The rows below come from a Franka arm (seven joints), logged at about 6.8 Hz.
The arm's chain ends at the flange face. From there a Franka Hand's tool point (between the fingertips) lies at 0.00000 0.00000 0.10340 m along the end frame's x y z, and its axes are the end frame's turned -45 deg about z.
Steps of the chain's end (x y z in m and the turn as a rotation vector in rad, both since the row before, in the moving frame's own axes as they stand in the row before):
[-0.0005, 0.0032, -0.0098, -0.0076, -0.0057, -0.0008]
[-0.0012, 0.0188, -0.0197, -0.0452, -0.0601, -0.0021]
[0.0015, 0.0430, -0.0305, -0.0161, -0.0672, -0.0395]
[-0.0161, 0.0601, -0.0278, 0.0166, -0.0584, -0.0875]
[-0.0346, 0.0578, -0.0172, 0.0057, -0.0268, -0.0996]
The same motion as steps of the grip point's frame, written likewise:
[-0.0036, 0.0020, -0.0098, -0.0013, -0.0094, -0.0008]
[-0.0218, 0.0114, -0.0200, 0.0105, -0.0745, -0.0021]
[-0.0355, 0.0279, -0.0307, 0.0361, -0.0589, -0.0395]
[-0.0572, 0.0258, -0.0280, 0.0530, -0.0296, -0.0875]
[-0.0670, 0.0141, -0.0172, 0.0230, -0.0149, -0.0996]

